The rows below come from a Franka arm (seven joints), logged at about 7 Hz.
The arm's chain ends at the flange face. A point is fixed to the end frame.
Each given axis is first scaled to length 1.
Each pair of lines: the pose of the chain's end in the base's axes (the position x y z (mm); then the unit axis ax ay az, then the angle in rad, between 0 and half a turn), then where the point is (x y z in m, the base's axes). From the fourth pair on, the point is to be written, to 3 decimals.
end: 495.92 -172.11 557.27 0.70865 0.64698 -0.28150 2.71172
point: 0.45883 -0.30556 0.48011
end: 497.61 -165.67 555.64 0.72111 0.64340 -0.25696 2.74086
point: 0.45997 -0.29403 0.47052
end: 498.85 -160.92 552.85 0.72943 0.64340 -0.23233 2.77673
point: 0.46133 -0.28358 0.45966
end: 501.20 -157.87 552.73 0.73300 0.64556 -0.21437 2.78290
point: 0.466 -0.278 0.455
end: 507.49 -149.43 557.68 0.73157 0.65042 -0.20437 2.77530
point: 0.476 -0.269 0.459
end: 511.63 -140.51 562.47 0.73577 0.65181 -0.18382 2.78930
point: 0.482 -0.256 0.458
